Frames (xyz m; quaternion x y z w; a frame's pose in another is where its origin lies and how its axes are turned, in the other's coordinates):
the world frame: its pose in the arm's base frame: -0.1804 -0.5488 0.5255 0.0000 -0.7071 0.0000 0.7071
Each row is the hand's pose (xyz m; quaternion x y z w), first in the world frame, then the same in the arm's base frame.
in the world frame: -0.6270 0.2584 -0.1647 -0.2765 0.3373 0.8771 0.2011
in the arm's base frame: -0.0157 -0.2904 -0.1015 -0.8157 0.0963 0.4247 0.3807
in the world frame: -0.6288 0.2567 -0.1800 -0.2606 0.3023 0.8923 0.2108
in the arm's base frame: -0.0004 -0.2921 -0.1033 -0.8153 0.0647 0.4467 0.3628
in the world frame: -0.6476 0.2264 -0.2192 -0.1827 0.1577 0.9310 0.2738
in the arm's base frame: 0.0388 -0.3224 -0.1221 -0.7875 -0.0821 0.5291 0.3051
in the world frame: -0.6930 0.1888 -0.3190 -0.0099 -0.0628 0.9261 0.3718
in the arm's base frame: 0.1386 -0.3600 -0.1675 -0.6619 -0.3073 0.6479 0.2185
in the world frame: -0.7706 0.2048 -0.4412 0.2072 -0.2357 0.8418 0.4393
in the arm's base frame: 0.2608 -0.3440 -0.2451 -0.4487 -0.4773 0.7417 0.1440
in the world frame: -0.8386 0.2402 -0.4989 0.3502 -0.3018 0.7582 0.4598
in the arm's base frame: 0.3185 -0.3086 -0.3131 -0.2885 -0.5385 0.7838 0.1117
